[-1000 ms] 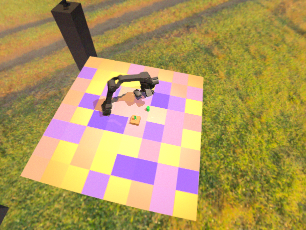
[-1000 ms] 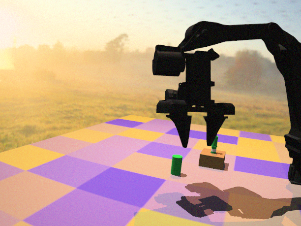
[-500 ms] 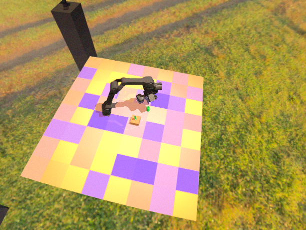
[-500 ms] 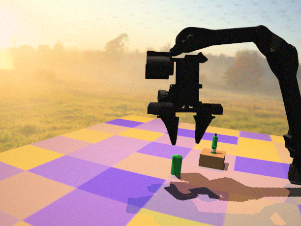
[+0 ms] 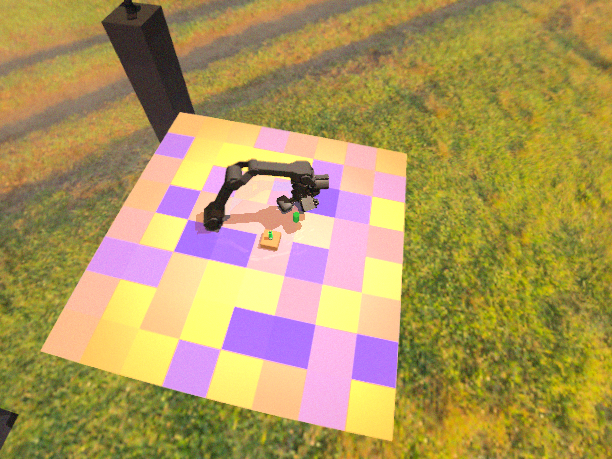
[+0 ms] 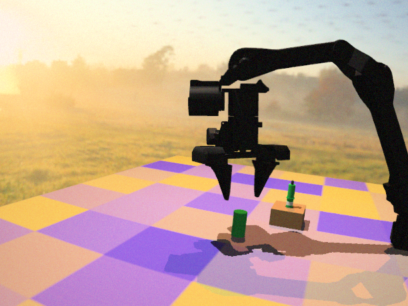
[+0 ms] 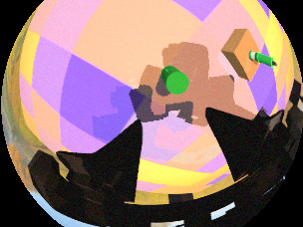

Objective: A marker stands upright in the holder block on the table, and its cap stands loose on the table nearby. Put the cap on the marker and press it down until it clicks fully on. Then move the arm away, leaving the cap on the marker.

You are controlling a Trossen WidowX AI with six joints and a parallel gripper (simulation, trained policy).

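Now: the green cap 10 mm ahead of my gripper tip, 20 mm to the right of it and 60 mm below it. From my gripper tip the other things lie so: white ring 80 mm behind, 160 mm to the right, 40 mm below; then holder block 80 mm behind, 160 mm to the right, 70 mm below.
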